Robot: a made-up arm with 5 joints.
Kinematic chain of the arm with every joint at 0, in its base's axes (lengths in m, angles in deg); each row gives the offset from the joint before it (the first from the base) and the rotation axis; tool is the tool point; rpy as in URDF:
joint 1: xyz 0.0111 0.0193 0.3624 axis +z
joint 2: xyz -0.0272 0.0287 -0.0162 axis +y
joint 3: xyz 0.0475 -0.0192 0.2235 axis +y
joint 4: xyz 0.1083 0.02 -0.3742 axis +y
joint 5: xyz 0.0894 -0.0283 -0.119 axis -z
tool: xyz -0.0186 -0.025 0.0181 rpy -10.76 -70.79 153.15
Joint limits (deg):
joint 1: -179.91..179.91
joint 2: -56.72..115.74
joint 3: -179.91..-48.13
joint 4: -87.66..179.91
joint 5: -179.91..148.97
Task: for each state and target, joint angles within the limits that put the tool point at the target. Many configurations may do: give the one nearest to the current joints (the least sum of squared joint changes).
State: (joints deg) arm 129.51 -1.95 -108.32 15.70 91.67
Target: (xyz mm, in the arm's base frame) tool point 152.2 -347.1 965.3
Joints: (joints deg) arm 114.00 -56.72 -125.27 -9.14 90.83
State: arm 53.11 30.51 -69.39 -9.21 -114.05
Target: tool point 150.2 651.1 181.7
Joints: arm 77.98 54.74 -90.91 2.19 -116.12
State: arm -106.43 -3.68 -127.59 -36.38 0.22
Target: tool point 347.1 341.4 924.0
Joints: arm -139.22 -45.49 -149.18 -14.76 -1.98
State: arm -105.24 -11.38 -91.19 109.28 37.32
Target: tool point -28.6 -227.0 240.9
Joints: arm -97.52 20.42 -48.13 139.71 37.85
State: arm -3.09 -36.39 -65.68 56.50 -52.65
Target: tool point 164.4 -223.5 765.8
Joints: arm -51.89 -49.36 -61.23 62.19 -49.28
